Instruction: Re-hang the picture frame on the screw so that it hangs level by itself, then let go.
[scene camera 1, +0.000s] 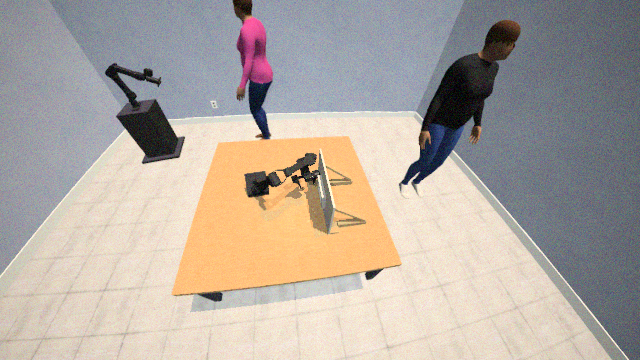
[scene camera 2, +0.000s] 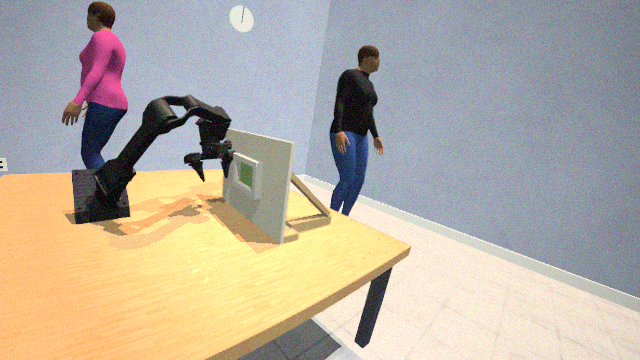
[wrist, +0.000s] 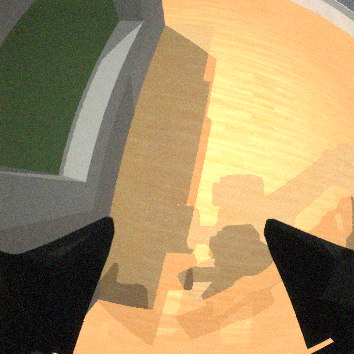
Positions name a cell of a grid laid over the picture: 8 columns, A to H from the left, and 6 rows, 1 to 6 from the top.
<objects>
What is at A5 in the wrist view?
An upright board.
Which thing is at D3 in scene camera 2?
A picture frame.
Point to my gripper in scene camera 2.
C3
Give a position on a picture frame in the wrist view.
At B2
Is my gripper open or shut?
Open.
</objects>
